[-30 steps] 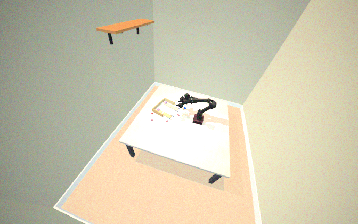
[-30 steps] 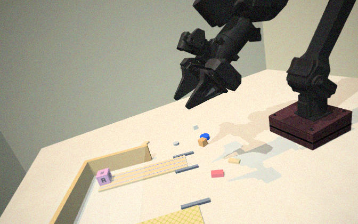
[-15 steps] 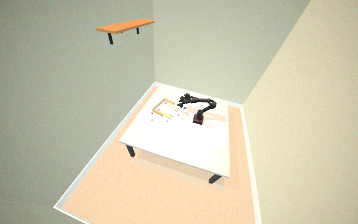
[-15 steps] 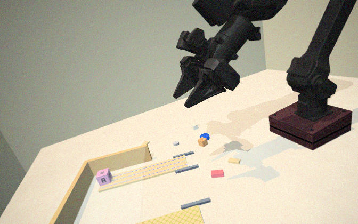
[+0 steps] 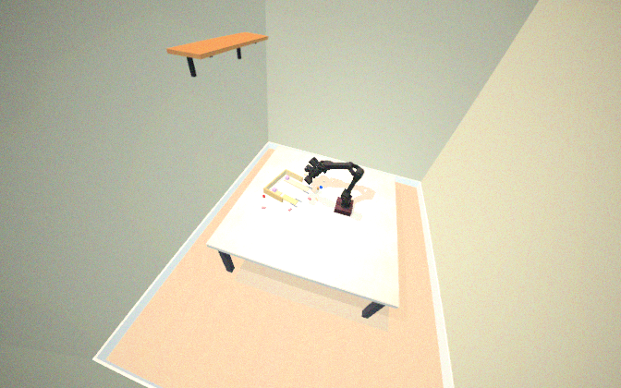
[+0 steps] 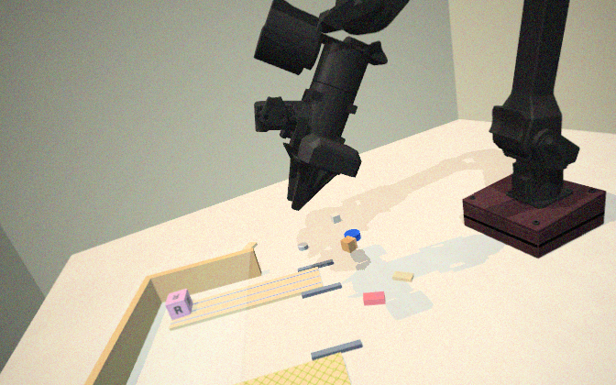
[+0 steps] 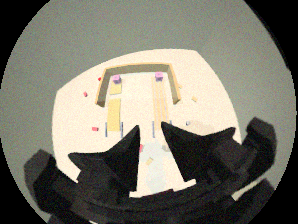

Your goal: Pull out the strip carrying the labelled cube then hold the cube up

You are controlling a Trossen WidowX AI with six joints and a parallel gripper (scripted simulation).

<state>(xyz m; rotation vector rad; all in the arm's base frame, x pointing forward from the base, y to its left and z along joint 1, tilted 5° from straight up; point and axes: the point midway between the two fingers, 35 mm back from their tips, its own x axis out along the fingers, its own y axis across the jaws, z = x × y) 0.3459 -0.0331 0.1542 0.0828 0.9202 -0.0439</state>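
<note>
The orange cube is 150 mm below my gripper tip, 100 mm to the right of it and 90 mm behind it. Round my gripper tip: blue disc 150 mm below, 130 mm to the right, 110 mm behind.
</note>
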